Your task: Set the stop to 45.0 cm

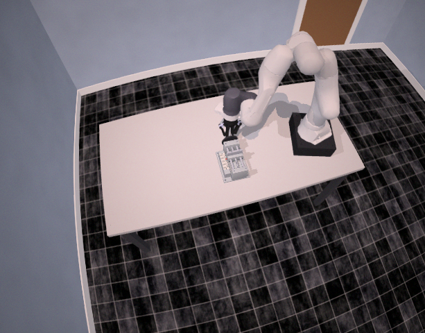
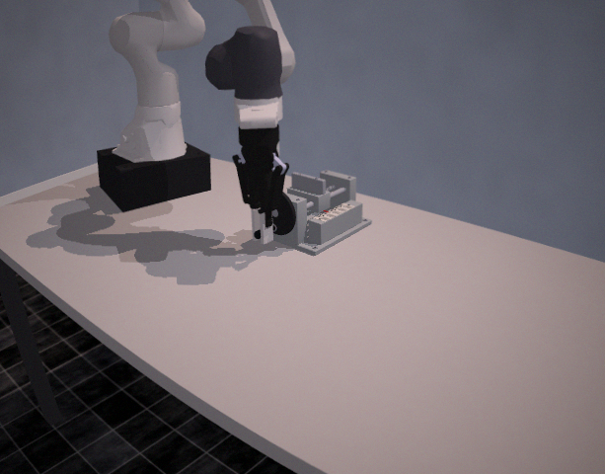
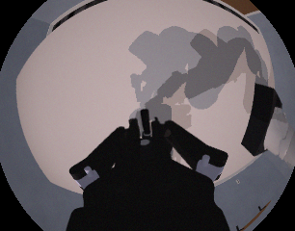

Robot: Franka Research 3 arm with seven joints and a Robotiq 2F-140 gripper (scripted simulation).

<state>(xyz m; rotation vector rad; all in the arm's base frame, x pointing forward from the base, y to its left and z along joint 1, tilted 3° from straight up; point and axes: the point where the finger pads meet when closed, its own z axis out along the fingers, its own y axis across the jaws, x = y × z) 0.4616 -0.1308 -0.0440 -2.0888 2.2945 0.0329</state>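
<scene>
The black handwheel lies 20 mm to the left of my hand and 10 mm below it. Round my hand: grey stop fixture (130 mm to the left, 30 mm ahead, 30 mm above).
</scene>
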